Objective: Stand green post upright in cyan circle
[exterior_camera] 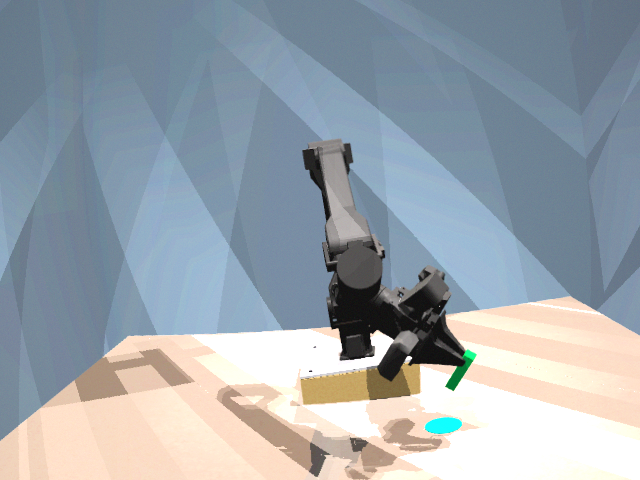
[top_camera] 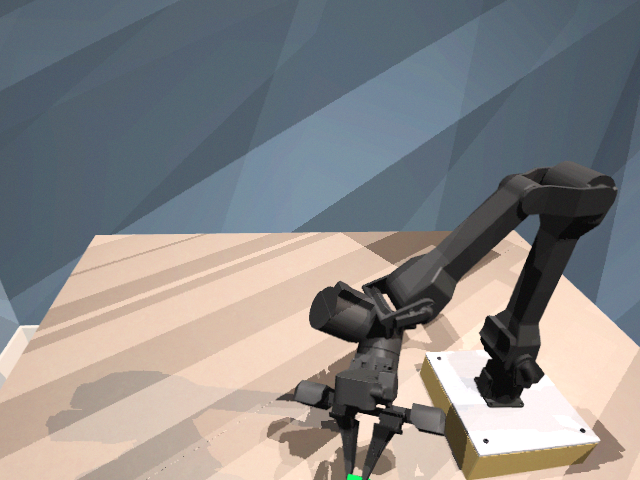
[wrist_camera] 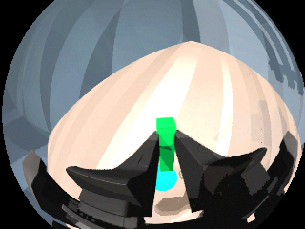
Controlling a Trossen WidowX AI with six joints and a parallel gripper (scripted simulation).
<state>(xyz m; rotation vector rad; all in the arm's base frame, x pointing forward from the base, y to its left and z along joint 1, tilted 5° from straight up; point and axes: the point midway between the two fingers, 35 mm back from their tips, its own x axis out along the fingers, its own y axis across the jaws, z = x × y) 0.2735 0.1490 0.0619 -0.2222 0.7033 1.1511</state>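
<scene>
The cyan circle is 12 cm below my gripper tip, 4 cm behind it and 3 cm to the right of it. The rest, counted from my gripper tip: green post: 2 cm below, 1 cm to the right, 1 cm behind.
</scene>
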